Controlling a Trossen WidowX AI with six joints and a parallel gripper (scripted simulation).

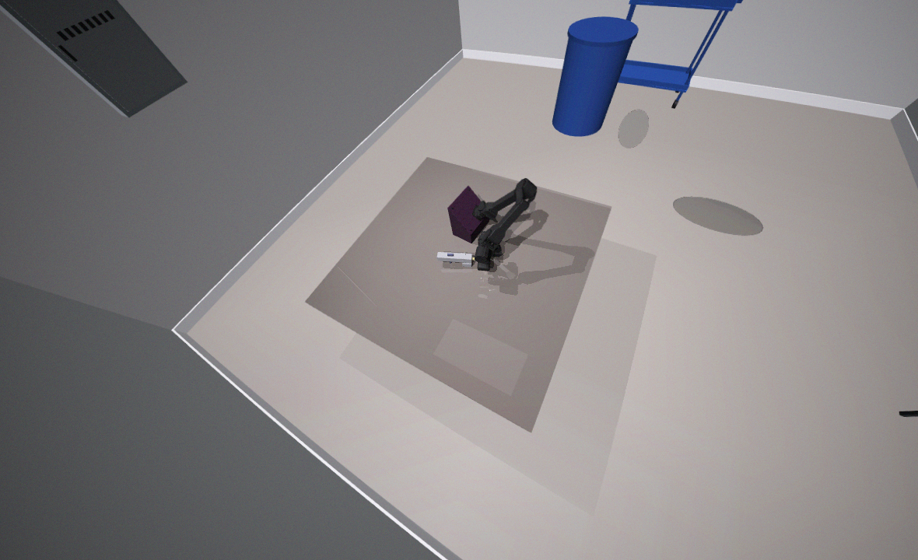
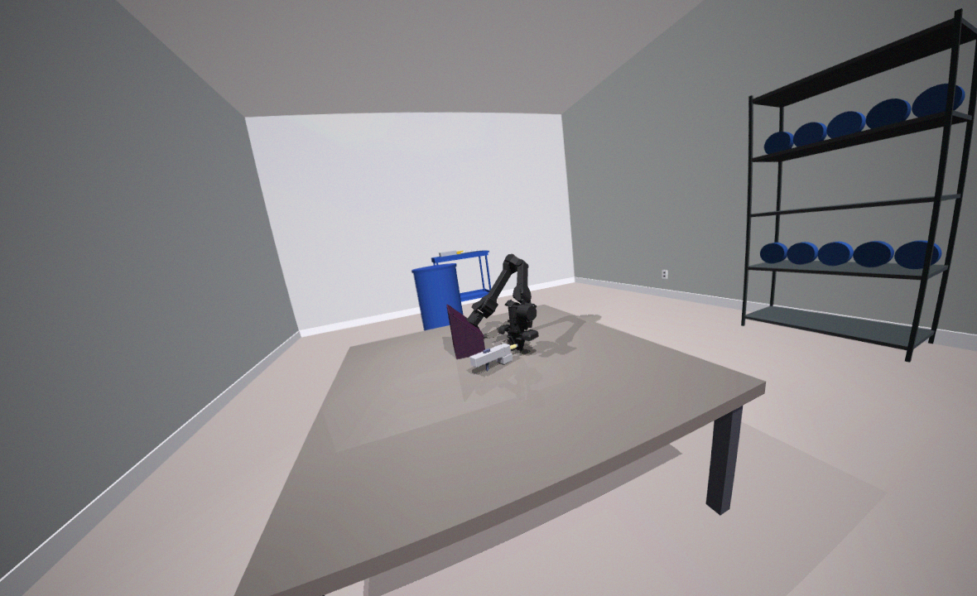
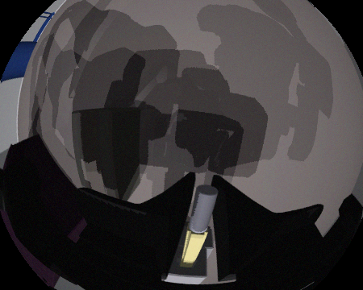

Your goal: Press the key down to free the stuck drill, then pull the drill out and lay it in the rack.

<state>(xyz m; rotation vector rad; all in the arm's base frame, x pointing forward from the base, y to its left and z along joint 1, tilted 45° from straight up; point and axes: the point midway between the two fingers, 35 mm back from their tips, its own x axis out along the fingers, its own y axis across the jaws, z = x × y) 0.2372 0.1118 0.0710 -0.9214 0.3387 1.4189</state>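
Now: the drill 5 cm to the right of my gripper tip, 3 cm above it and 2 cm ahead of it. The rest, counted from my gripper tip: blue key 17 cm to the right, 6 cm ahead, 4 cm above; then dark rack 8 cm behind, 1 cm to the right, 1 cm above; then light grey fixture 15 cm to the right, 5 cm ahead, 3 cm above.
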